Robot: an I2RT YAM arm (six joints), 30 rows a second.
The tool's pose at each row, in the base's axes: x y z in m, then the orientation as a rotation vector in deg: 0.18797 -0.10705 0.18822 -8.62 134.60 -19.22; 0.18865 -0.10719 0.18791 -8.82 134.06 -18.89; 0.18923 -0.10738 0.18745 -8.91 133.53 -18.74; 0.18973 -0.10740 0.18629 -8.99 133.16 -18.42; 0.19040 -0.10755 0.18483 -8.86 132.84 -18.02; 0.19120 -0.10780 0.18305 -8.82 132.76 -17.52
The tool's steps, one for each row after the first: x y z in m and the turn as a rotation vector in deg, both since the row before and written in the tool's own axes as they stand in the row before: -0.00025 -0.00005 0.00072 -0.21 -0.59 -0.02; -0.00006 -0.00006 0.00076 -0.06 -0.55 0.01; 0.00044 0.00030 0.00114 -0.20 -0.41 0.06; 0.00057 0.00025 0.00149 -0.20 -0.36 0.23; 0.00073 0.00023 0.00181 -0.33 -0.15 0.19
